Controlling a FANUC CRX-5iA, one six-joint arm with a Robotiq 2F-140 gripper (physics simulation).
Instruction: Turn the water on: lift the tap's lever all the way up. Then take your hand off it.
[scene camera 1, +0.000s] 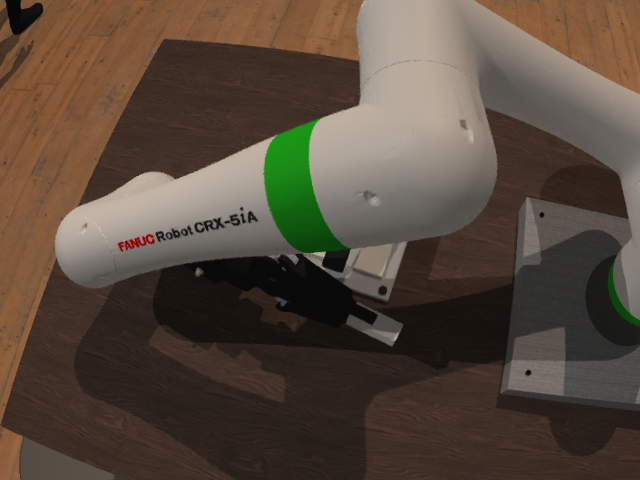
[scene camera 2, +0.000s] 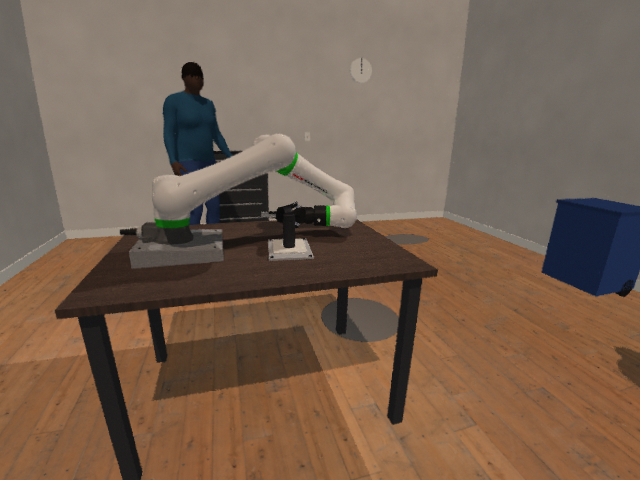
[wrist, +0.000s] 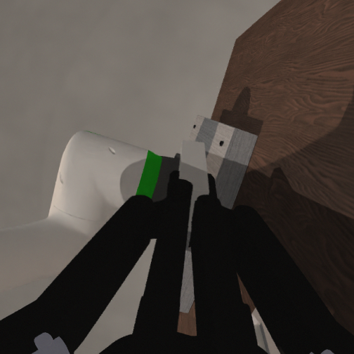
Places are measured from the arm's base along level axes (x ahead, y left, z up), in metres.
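Pixels of known places: gripper, fingertip midpoint: (scene camera 1: 398, 335) (scene camera 2: 261, 214); arm's base, link origin: (scene camera 1: 624, 300) (scene camera 2: 173, 239).
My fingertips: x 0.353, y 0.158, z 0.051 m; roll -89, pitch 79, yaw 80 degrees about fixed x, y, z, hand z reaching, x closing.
Ahead of a thing's pixels: the offset from my fingertips to its top centre. "pt": to the spot under its first point. Level surfaces: height alone.
The tap {pt 0.096 m ahead, 0.225 m right, 0.015 m down} (scene camera 2: 288, 230) is a black upright column on a white base plate {0.101 m ahead, 0.202 m right, 0.091 m down} (scene camera 2: 276, 254) (scene camera 1: 373, 292). In scene camera 1 the arm covers most of it, and a dark part of the tap (scene camera 1: 336, 260) shows below the green band. I cannot make out the lever or its angle. My gripper (scene camera 1: 374, 323) (scene camera 2: 268, 214) (wrist: 190, 158) is shut with nothing between its light fingertips. It lies roughly level at the height of the tap's top, on the far side of the column in scene camera 2. Whether it touches the tap or lever is hidden.
The arm's grey base block (scene camera 1: 542, 330) (scene camera 2: 175, 256) (wrist: 232, 172) stands on the dark wooden table {0.103 m down} (scene camera 1: 222, 82) (scene camera 2: 248, 284) (wrist: 300, 60), beyond the fingertips. A person in a blue top (scene camera 2: 190, 126) stands behind the table. A blue bin (scene camera 2: 578, 242) is at the right.
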